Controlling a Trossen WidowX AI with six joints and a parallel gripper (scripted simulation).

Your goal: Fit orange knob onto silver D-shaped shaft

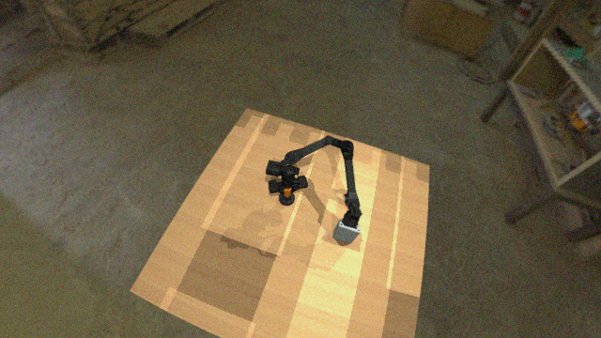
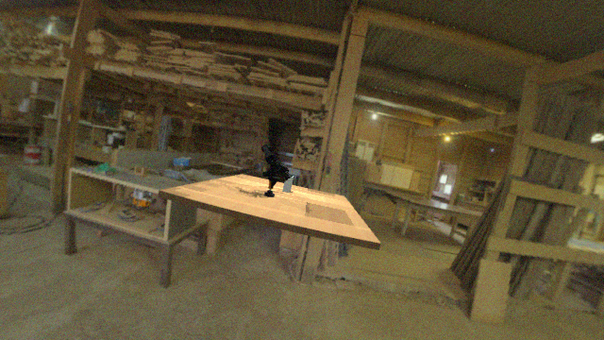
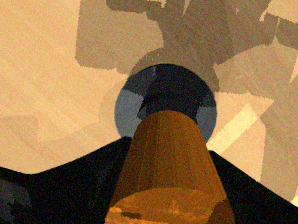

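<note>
Now: gripper tip 30 mm below the orange knob. From my gripper tip the other things lie so: dark pedestal: 40 mm below.
</note>
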